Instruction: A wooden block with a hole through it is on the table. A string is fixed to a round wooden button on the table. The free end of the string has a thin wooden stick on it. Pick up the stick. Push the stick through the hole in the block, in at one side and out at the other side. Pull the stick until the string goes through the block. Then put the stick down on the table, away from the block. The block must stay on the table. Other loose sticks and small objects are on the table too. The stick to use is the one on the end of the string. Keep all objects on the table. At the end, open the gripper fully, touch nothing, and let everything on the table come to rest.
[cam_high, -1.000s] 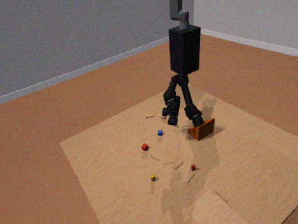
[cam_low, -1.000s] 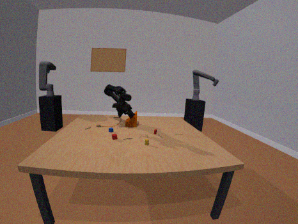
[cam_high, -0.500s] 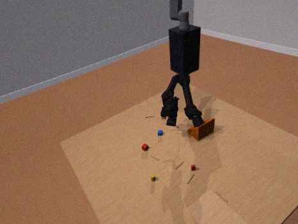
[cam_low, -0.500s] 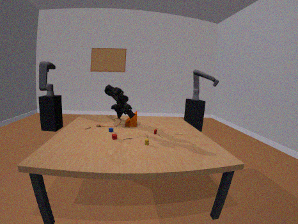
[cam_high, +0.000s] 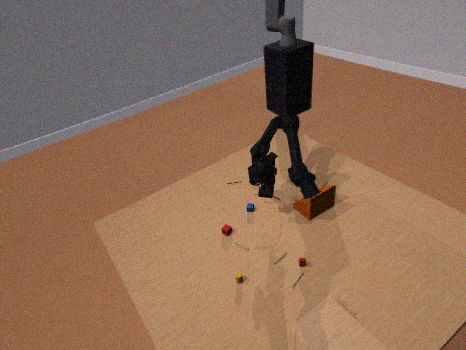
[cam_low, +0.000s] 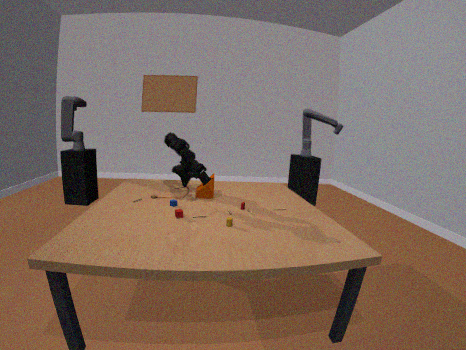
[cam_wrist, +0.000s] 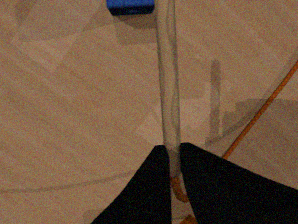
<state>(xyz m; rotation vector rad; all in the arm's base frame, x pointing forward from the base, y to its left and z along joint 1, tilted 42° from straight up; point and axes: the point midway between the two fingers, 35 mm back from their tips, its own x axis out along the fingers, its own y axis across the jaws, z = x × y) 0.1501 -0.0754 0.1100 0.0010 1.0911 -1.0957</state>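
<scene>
Now: gripper tip 70 mm short of the blue cube, 50 mm to the left of it and 80 mm above it. Also, from my gripper tip: red cube: 240 mm ahead, 80 mm below; then short stick: 270 mm to the right, 90 mm below; then round wooden button: 70 mm behind, 200 mm to the right, 90 mm below.
</scene>
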